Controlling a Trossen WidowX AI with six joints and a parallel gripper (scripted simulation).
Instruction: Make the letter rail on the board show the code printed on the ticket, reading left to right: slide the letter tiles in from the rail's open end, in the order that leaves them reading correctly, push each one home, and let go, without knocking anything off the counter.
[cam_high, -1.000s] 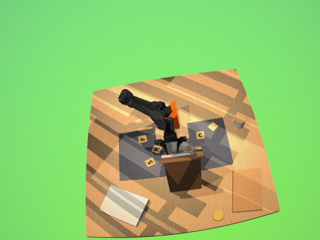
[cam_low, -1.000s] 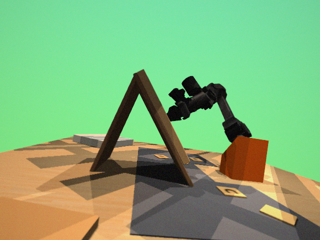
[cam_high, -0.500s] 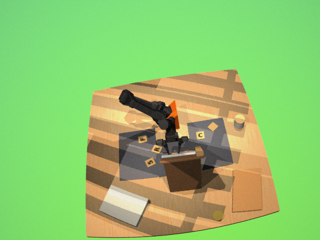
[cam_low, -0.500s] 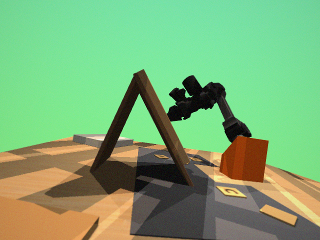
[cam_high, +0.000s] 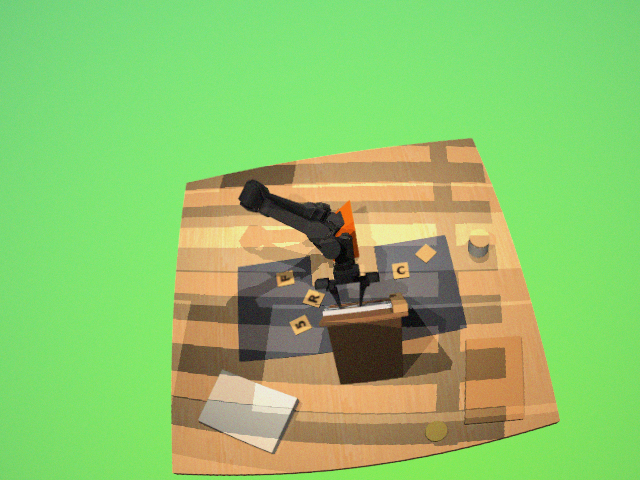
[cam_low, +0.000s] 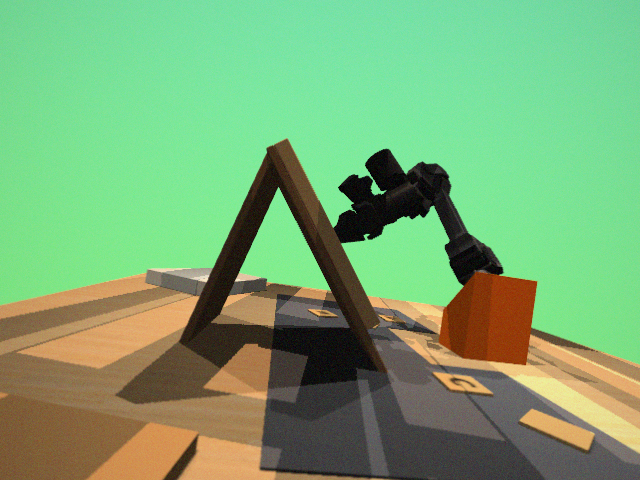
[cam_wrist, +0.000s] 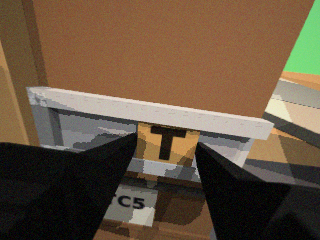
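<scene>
Now: gripper tip 80 mm above the white ticket, 50 mm to the right of it and 40 mm past it. Also, from my gripper tip: dark mat: 170 mm below, 170 mm behind, 10 mm to the left; flat tan slab: 390 mm to the left, 330 mm ahead, 160 mm below.
</scene>
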